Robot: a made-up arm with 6 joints. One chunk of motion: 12 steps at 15 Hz.
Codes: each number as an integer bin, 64 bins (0 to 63) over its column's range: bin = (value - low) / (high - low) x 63, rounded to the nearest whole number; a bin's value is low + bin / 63 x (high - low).
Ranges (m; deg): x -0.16..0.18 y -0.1..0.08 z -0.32..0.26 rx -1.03..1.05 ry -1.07..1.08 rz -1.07..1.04
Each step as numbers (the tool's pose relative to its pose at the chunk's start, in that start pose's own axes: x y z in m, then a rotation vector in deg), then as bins.
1 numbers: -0.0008 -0.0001 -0.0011 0.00 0.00 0.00
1 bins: 29 35 35 31 31 32
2 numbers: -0.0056 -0.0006 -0.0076 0.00 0.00 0.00
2 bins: 29 35 34 31 31 32
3 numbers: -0.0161 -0.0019 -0.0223 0.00 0.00 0.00
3 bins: 27 34 32 31 31 32
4 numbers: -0.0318 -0.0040 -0.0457 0.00 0.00 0.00
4 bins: 24 34 30 31 31 32
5 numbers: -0.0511 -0.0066 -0.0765 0.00 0.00 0.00
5 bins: 20 33 26 31 31 32
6 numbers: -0.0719 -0.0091 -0.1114 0.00 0.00 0.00
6 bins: 16 32 23 31 31 32
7 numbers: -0.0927 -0.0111 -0.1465 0.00 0.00 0.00
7 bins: 12 31 19 31 31 32
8 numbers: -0.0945 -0.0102 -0.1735 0.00 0.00 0.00
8 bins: 12 31 16 31 31 32
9 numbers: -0.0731 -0.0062 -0.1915 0.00 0.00 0.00
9 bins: 16 33 14 31 31 32
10 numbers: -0.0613 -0.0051 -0.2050 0.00 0.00 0.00
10 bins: 18 33 12 31 31 32
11 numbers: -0.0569 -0.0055 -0.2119 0.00 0.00 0.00
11 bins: 19 33 12 31 31 32
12 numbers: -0.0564 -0.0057 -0.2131 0.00 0.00 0.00
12 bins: 19 33 12 31 31 32
